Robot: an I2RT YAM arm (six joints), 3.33 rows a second.
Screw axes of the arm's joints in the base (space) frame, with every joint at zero. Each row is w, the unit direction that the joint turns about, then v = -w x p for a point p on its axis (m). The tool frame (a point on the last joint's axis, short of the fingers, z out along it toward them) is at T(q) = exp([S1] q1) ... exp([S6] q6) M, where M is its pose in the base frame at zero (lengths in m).
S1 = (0, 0, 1, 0.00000, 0.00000, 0.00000)
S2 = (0, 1, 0, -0.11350, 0.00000, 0.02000)
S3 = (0, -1, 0, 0.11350, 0.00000, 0.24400)
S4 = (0, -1, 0, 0.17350, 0.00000, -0.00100)
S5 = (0, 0, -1, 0.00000, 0.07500, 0.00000)
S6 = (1, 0, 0, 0.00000, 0.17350, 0.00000)
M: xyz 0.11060 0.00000 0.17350 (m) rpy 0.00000 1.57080 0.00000 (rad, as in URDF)
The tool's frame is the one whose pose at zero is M.
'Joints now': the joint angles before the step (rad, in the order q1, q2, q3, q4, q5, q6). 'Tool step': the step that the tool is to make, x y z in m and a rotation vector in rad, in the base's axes. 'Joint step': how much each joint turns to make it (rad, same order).
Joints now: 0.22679 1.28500 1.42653 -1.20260 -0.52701 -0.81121
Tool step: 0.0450 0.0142 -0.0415 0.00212 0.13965 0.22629
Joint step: 0.00116 0.23278 0.05139 -0.08564 -0.11444 -0.23611
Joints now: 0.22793 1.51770 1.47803 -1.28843 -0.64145 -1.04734
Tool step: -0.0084 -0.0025 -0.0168 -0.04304 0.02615 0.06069
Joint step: 0.00049 -0.01112 -0.06922 -0.02537 0.02328 -0.08189
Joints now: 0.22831 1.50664 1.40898 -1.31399 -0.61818 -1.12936
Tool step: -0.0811 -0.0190 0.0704 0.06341 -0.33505 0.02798
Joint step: -0.00011 -0.34471 -0.00363 -0.02224 0.00452 -0.03789
